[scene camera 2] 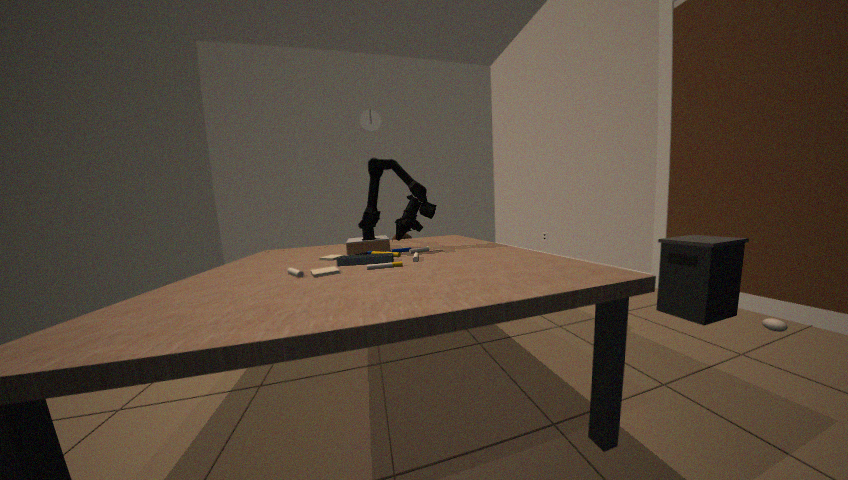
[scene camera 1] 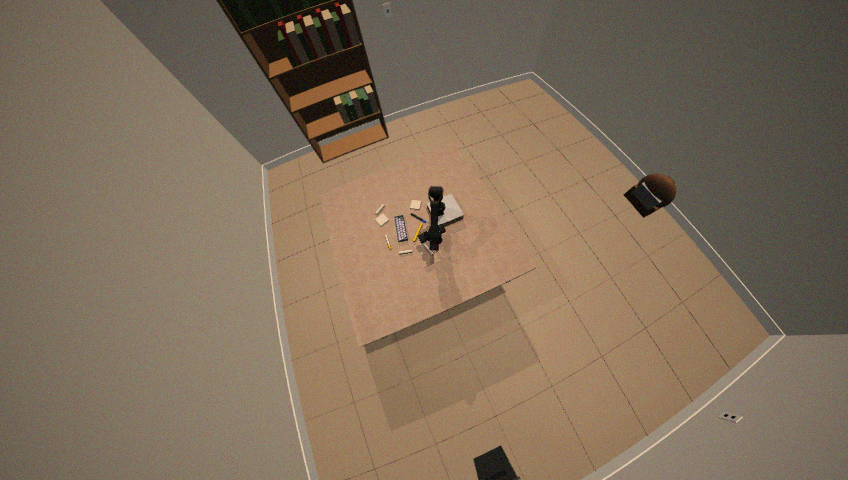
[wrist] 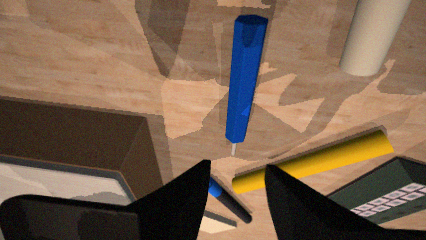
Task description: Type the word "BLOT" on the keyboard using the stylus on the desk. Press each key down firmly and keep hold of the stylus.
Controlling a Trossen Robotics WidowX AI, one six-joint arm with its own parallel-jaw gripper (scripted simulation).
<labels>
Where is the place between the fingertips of my gripper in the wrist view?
237,169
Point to a stylus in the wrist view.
At 249,30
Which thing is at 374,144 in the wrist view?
A yellow pen.
</labels>
